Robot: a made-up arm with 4 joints.
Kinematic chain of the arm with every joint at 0, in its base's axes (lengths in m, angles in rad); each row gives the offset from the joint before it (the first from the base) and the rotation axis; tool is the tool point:
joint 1: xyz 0 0 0.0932 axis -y
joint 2: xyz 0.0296 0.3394 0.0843 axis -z
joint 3: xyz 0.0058 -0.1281 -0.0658 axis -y
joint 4: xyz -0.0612 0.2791 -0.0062 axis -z
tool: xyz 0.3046 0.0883 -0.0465
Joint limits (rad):
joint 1: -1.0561..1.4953
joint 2: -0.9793..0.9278
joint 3: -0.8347..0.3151
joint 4: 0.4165..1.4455
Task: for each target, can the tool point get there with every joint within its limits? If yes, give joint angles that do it. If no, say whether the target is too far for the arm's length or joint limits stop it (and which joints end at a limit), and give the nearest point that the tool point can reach.
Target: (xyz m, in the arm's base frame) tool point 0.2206 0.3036 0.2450
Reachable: yes | joints 0.9722 0.3504 -0.2763 0.6333
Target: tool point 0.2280 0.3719 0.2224
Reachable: yes | joints 1.2039 0.1163 -0.6355 0.5984
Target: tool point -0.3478 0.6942 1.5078
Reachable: no: too far | nearest point -0.0237 0.4114 0.4005 | short by 1.188 m
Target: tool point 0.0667 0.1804 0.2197
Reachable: yes | joints 1.1602 0.6293 0.1332 1.0188
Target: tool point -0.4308 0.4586 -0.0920
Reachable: no: joint limits stop it (at a limit: joint 1, joint 2, joint 3, joint 4) | nearest point -0.1702 0.5134 -0.0211 | short by 0.276 m
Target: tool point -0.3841 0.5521 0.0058
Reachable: no: joint limits stop it (at a limit: joint 1, joint 2, joint 3, joint 4) | nearest point -0.1702 0.5134 -0.0211 | short by 0.219 m
